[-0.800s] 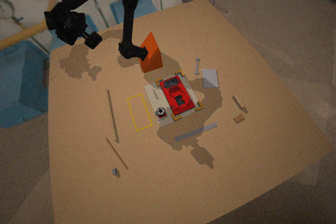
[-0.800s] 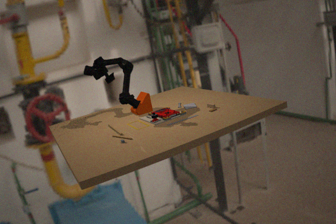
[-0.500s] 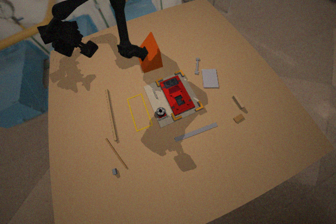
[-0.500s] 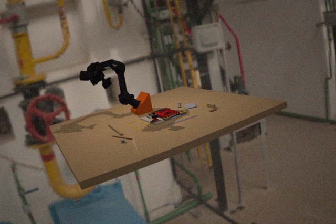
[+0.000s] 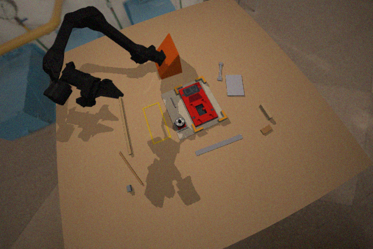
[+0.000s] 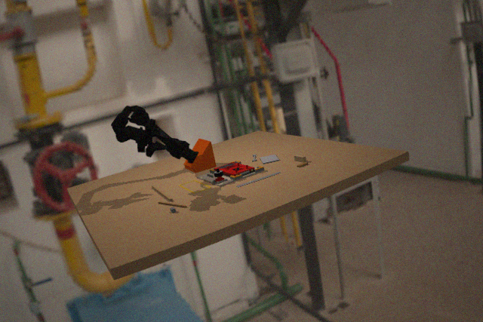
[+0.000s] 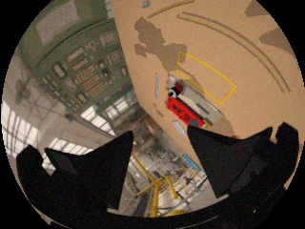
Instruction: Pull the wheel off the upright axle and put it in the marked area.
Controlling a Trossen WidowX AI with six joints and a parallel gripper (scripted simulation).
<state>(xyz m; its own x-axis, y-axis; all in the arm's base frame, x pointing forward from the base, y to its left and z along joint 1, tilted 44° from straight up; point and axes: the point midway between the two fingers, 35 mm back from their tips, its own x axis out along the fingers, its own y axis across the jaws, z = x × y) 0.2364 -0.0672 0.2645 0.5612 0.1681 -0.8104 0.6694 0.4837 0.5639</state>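
My gripper tip is 170 mm above the silver wheel, 150 mm to the right of it and 120 mm short of it. From my gripper tip the other things lie so: upright axle: 180 mm below, 150 mm to the left, 120 mm ahead; then grey bar: 270 mm ahead, 260 mm to the left, 210 mm below; then grey plate: 470 mm to the left, 210 mm below, 50 mm ahead.
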